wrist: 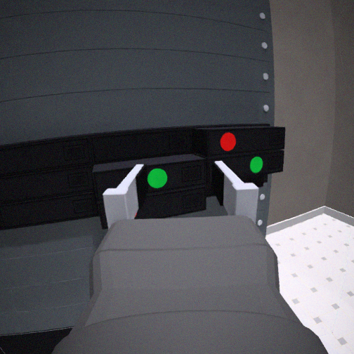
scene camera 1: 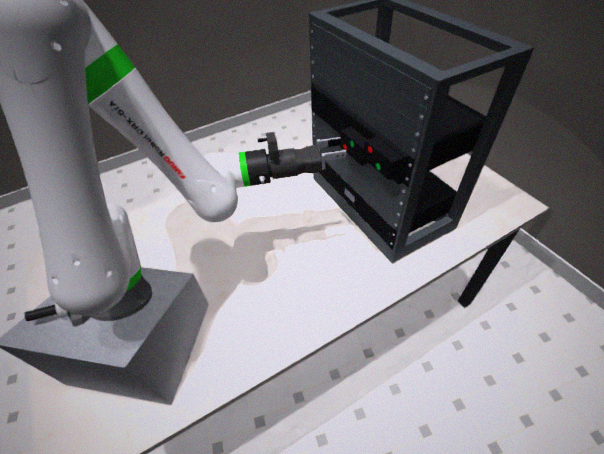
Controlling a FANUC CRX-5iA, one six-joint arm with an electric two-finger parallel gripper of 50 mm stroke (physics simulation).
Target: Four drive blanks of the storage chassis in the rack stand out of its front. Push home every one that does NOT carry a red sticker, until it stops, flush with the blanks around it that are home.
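Observation:
Four black drive blanks stand out of the chassis. The upper left blank carries a green sticker. Below it is a blank with a red sticker, mostly hidden by the left finger in the wrist view. The upper right blank carries a red sticker, and the one below it a green sticker. My gripper is open and empty, pointing at the blank fronts. Its left finger overlaps the left blanks' edge; contact cannot be told.
The dark rack stands on the white table. Grey panels lie above the chassis and another black unit sits low in the rack. Studs line the rack's right edge. The arm reaches in from the left.

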